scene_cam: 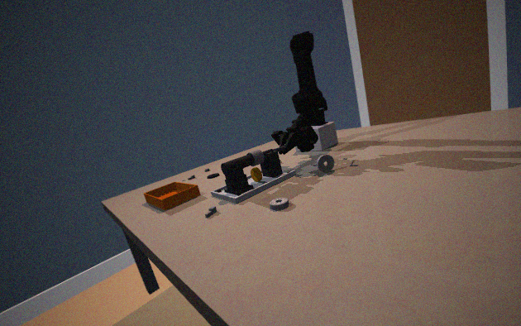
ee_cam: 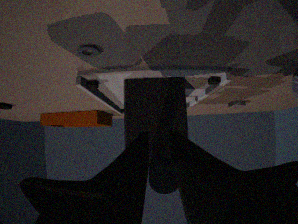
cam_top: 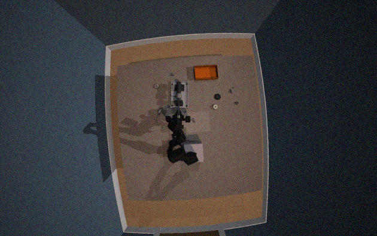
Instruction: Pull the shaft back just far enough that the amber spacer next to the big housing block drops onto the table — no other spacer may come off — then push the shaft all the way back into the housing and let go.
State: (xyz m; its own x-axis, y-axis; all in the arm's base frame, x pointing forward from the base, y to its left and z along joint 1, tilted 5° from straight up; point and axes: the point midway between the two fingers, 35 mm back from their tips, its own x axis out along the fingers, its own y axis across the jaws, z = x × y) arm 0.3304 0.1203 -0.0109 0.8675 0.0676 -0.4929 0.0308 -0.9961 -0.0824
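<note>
My gripper tip is 11 cm short of the grey spacer and 2 cm below it. The rest, counted from my gripper tip: amber spacer (12 cm ahead, 3 cm below); then orange tray (34 cm ahead, 22 cm to the right, 5 cm below).
</note>
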